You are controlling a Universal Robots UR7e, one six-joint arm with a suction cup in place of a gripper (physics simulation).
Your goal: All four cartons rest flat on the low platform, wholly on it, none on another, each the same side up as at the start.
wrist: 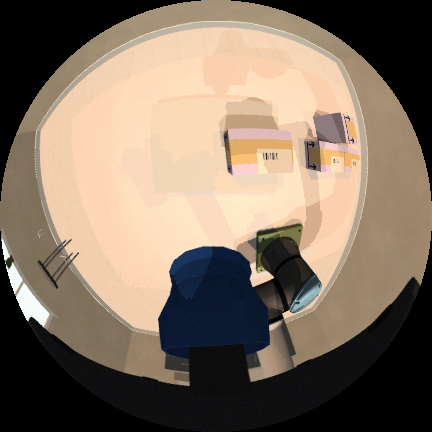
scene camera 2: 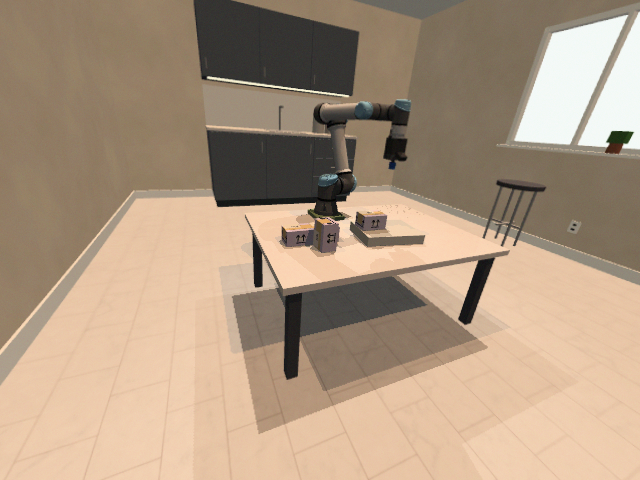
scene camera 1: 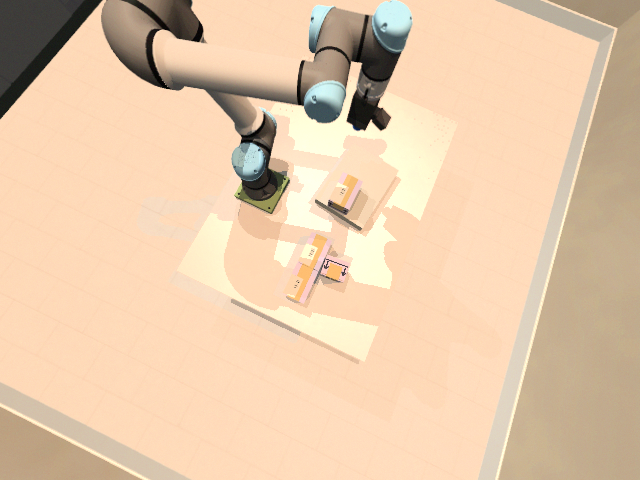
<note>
The suction cup point(wrist: 211, 302) holds nothing. Also in view: a low platform point(scene camera 2: 397, 232).
</note>
